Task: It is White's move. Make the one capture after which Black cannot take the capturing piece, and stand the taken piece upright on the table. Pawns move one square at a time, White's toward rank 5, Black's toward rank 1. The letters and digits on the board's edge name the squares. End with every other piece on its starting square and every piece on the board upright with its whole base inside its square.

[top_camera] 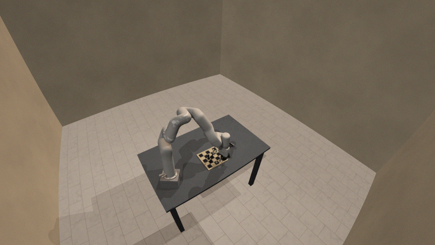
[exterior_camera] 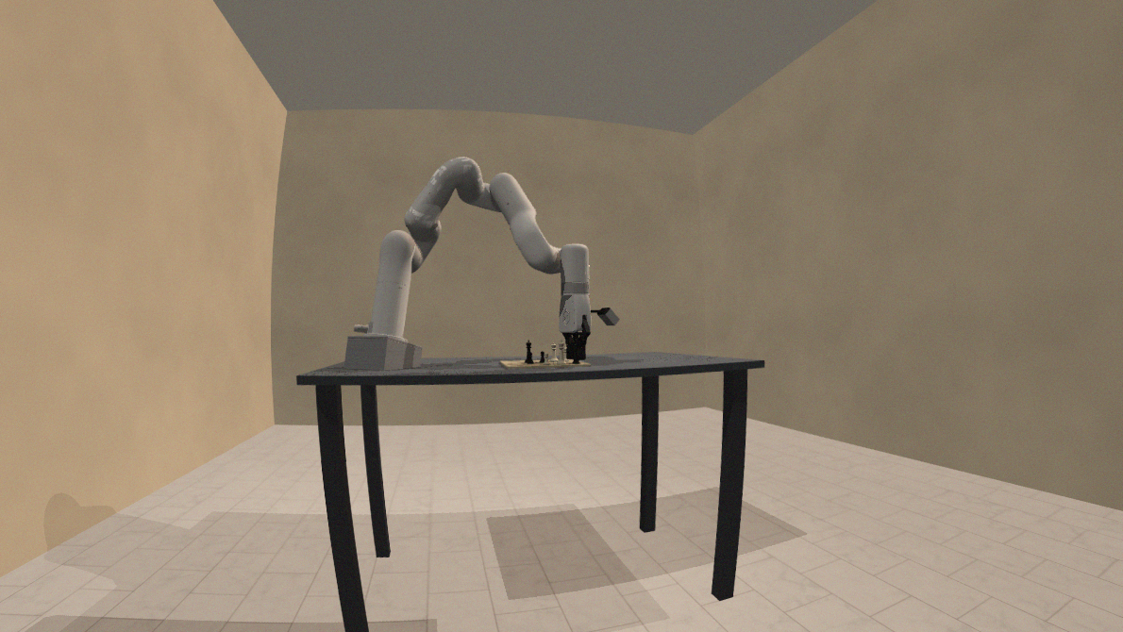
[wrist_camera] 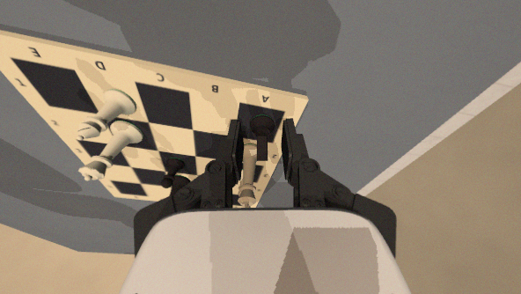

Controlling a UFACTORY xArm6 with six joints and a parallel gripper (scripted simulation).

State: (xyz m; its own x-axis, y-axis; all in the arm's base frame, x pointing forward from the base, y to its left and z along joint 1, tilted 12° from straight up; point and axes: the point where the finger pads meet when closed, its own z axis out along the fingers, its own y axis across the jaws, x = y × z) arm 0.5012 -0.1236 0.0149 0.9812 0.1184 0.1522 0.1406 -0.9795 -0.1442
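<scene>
My gripper is now 40 mm past the white bishop and 10 mm to the right of it. Also, from my hand: chessboard 90 mm to the left, 70 mm behind, 30 mm below; then white pawn 80 mm behind, 20 mm below, 10 mm to the left.
</scene>
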